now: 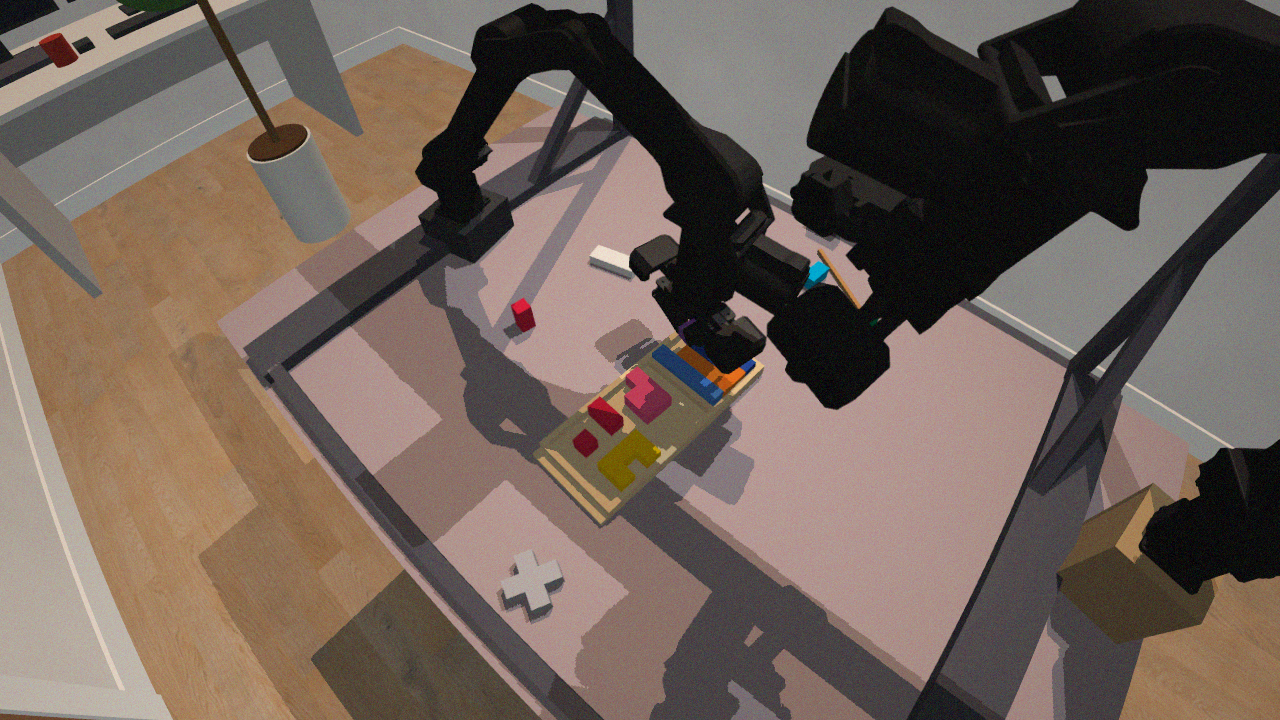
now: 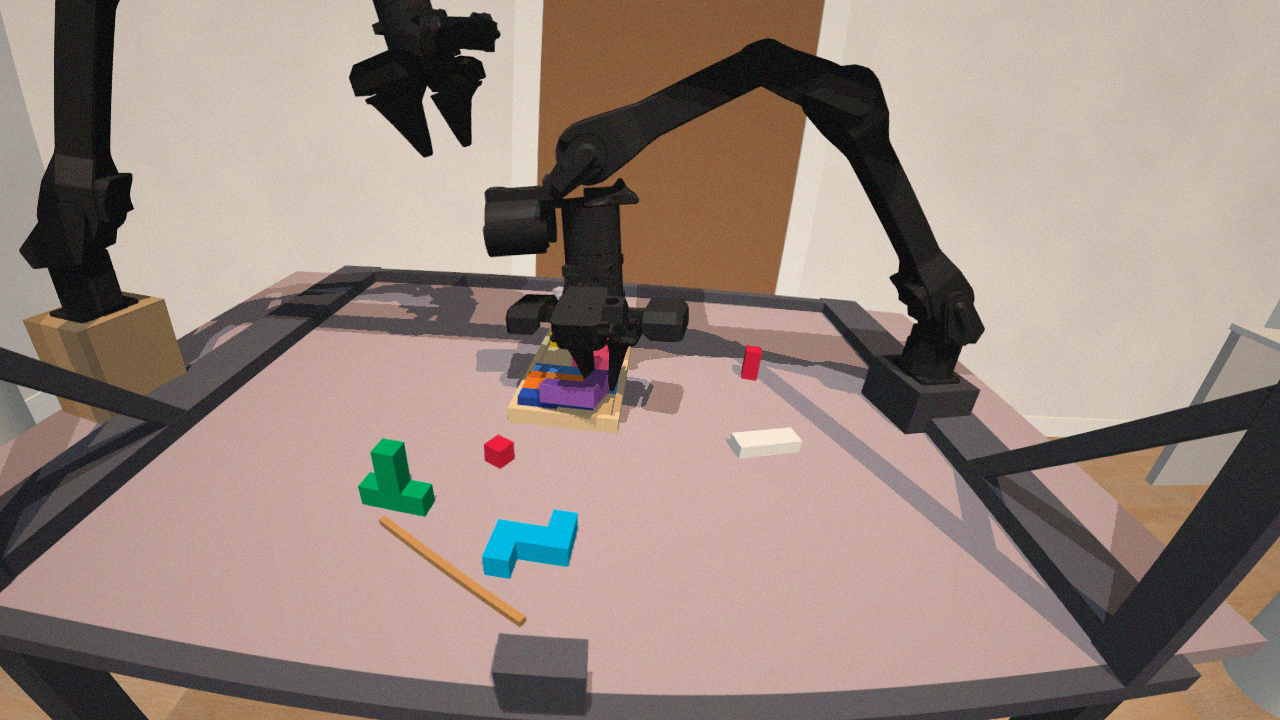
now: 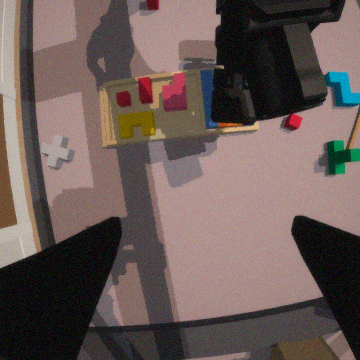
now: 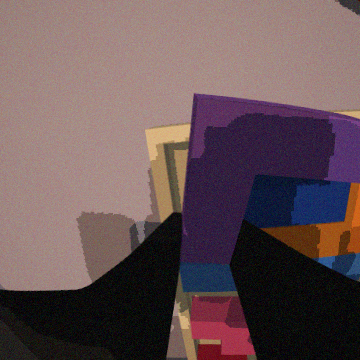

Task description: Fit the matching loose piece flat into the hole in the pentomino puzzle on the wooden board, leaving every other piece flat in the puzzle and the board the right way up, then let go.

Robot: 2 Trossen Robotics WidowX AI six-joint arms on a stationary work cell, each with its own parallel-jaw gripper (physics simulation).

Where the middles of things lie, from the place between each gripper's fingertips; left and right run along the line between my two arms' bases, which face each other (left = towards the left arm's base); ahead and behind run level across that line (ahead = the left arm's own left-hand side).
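Labels:
Position of my right hand: 1 cm above the blue bar [image 1: 671,361], 3 cm to the right of it and 4 cm short of it. Counted from my right hand, the purple V piece [image 2: 588,393] is 1 cm above, 3 cm to the left and 2 cm behind; the orange piece [image 1: 726,382] is 1 cm below, 5 cm to the left and 2 cm ahead; the navy piece [image 4: 273,201] is 1 cm below and 5 cm to the left.
My left hand is 250 mm above the orange piece, 130 mm to the left of it and 90 mm past it. Counted from my left hand, the blue bar is 250 mm below, 150 mm to the right and 60 mm behind; the yellow U-shaped piece [image 1: 613,466] is 250 mm below, 140 mm to the right and 70 mm ahead; the purple V piece is 230 mm below, 150 mm to the right and 120 mm behind.

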